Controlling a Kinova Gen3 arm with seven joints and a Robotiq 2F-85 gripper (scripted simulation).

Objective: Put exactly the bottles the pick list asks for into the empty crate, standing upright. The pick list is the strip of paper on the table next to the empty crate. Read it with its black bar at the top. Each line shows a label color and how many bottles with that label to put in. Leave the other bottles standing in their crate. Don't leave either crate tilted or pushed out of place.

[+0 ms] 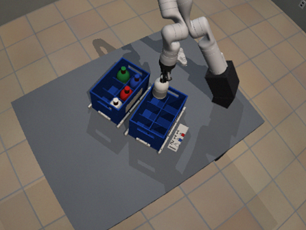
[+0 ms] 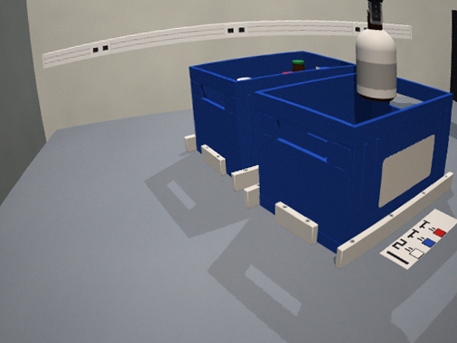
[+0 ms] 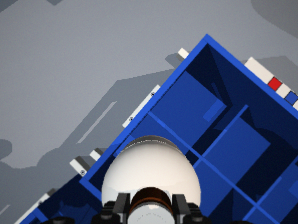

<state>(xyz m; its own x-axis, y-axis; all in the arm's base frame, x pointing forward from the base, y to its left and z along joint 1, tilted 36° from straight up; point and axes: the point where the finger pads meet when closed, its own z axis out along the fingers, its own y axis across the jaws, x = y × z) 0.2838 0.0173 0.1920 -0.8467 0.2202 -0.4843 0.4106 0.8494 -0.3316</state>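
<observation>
My gripper is now 7 cm above the white bottle. Also, from my hand: green-label bottle 22 cm to the right, 20 cm below, 8 cm ahead; red-label bottle 20 cm below, 13 cm ahead, 11 cm to the right; blue-label bottle 20 cm below, 14 cm to the right, 4 cm ahead.
</observation>
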